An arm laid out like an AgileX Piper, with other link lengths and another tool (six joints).
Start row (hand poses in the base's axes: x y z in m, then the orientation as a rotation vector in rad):
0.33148 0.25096 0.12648 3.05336 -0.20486 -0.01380
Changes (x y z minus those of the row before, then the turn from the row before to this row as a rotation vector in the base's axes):
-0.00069 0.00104 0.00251 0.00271 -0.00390 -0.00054
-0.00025 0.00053 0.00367 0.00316 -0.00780 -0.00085
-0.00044 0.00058 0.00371 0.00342 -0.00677 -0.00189
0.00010 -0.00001 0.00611 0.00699 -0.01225 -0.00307
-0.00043 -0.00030 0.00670 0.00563 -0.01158 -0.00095
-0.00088 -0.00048 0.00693 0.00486 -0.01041 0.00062
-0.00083 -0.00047 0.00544 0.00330 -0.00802 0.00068
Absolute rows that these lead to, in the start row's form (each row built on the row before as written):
0.33079 0.25200 0.12899 3.05627 -0.20610 -0.00816
0.33054 0.25253 0.13266 3.05983 -0.20809 0.00339
0.33010 0.25311 0.13637 3.06344 -0.21163 0.01330
0.33020 0.25310 0.14248 3.07072 -0.21756 0.03123
0.32977 0.25280 0.14918 3.07676 -0.22010 0.04845
0.32889 0.25232 0.15611 3.08209 -0.22010 0.06407
0.32806 0.25185 0.16155 3.08573 -0.21974 0.07618

